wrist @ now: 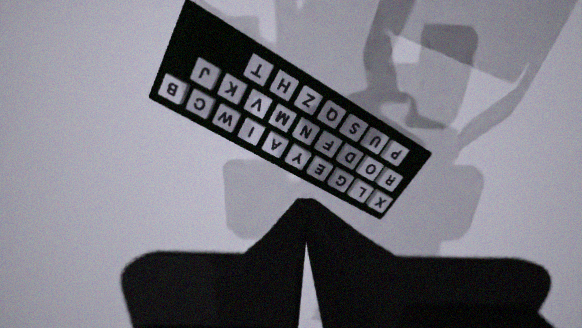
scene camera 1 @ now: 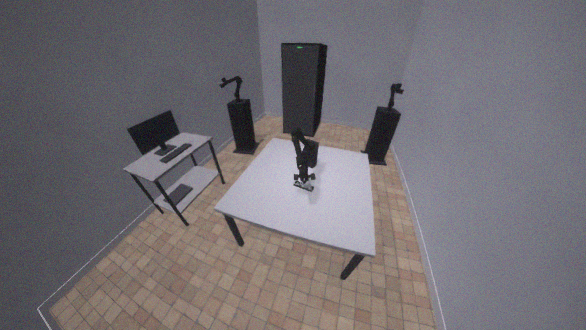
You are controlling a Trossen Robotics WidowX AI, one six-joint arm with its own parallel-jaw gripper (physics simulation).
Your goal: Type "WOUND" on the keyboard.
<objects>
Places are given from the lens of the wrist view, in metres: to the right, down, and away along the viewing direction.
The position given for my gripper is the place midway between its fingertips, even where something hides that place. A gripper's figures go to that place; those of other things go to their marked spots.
my gripper (wrist: 305, 206): 0.01, 0.02, 0.11
small black keyboard (wrist: 213, 74): -0.05, -0.05, 0.14
</objects>
